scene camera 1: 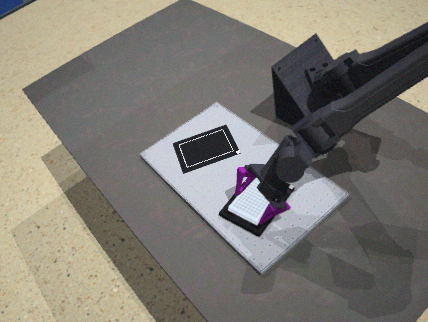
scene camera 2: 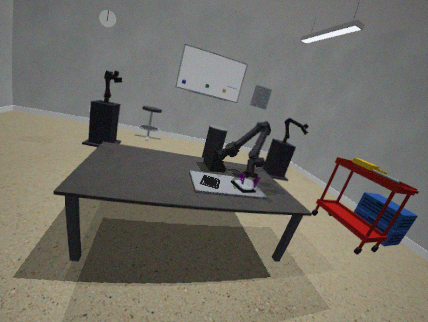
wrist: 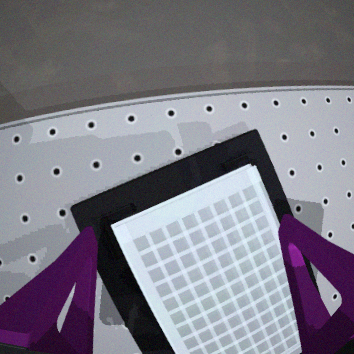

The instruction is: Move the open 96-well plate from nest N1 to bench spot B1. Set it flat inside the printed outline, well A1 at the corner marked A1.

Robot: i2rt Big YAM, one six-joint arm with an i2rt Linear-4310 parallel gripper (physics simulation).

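The white 96-well plate lies in the black nest N1. My gripper is open, its purple fingers on either side of the plate. In the wrist view the plate is turned relative to the fingers; the right finger is close against its right edge, and a gap shows at the left finger. Whether the right finger touches cannot be told. The black pad of B1 bears a white printed outline, with a small white mark beside one corner.
The nest and pad are on a light perforated board on the dark table. A black upright mount stands behind the board. A red cart stands on the floor to the right.
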